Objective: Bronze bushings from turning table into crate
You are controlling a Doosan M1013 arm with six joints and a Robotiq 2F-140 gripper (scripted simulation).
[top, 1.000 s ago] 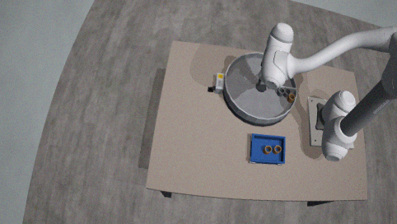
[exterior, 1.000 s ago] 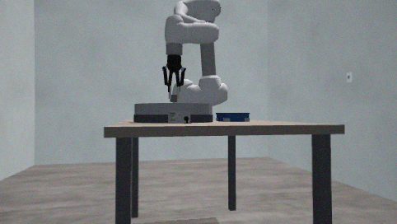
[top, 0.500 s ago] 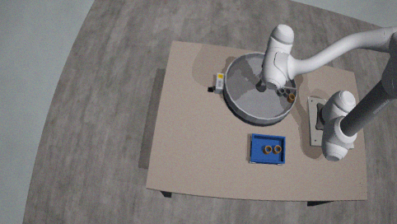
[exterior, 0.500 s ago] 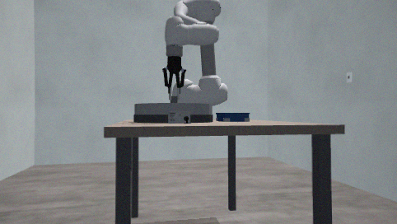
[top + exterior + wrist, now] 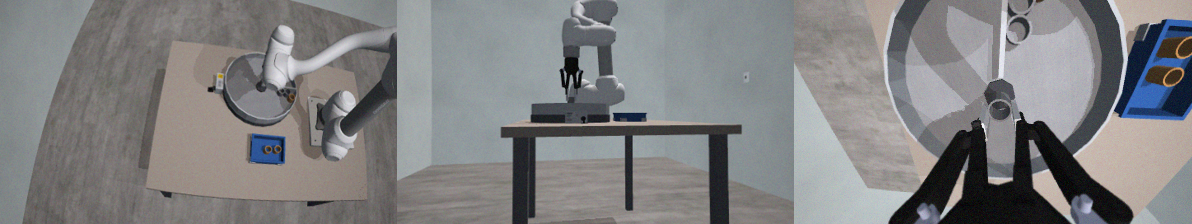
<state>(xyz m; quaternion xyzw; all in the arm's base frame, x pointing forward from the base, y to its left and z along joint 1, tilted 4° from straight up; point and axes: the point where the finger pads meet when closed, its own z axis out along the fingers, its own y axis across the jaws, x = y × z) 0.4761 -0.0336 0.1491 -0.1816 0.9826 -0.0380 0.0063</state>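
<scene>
Right now the grey turning table is 10 mm behind my hand and 100 mm below it. The rest, counted from my hand: blue crate 120 mm behind, 330 mm to the left, 120 mm below.
</scene>
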